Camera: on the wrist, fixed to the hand. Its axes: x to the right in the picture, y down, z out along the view.
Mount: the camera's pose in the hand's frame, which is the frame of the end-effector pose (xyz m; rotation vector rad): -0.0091 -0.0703 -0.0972 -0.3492 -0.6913 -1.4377
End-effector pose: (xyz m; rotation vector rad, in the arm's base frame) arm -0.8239 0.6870 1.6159 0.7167 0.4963 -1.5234
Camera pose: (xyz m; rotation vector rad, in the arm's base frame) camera -0.8799 0.7670 1.5456 -0.6701 0.7498 -2.7098
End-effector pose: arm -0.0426 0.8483 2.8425 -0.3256 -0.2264 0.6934
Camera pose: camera 0.0220 0.7704 2.7774 -0.1664 -1.1071 -0.7070
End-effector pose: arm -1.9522 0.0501 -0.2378 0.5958 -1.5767 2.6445
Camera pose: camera -1.9609 0.1691 -0.2222 1.7877 -0.8900 1.1008
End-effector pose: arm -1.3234 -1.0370 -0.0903 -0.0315 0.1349 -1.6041
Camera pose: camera -1.4030 -1.0191 -0.1787 -1.1651 -0.2145 -2.8442
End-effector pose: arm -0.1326 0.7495 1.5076 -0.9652 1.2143 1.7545
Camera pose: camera -0.0508 0.6720 1.4654 -0.8892 -0.3095 0.8896
